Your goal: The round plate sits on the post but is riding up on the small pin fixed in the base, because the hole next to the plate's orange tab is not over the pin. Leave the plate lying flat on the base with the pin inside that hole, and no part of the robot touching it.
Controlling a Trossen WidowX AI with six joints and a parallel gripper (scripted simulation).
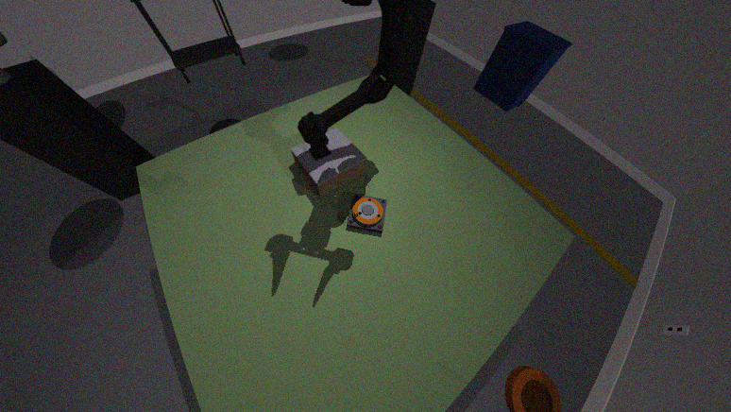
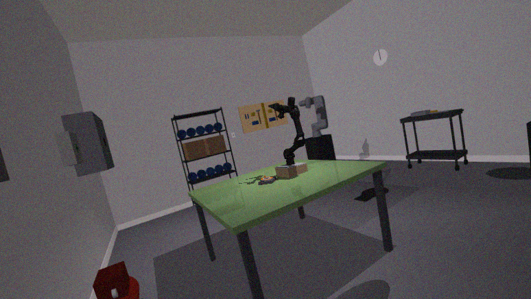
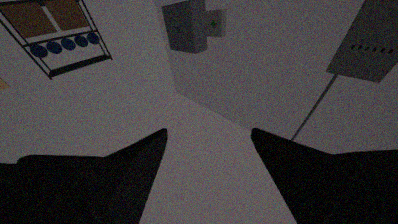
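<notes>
The round plate lies 59 cm below my gripper tip, 16 cm ahead of it and 4 cm to the right of it. Round my gripper tip: square grey base: 60 cm below, 16 cm ahead, 2 cm to the right.
</notes>
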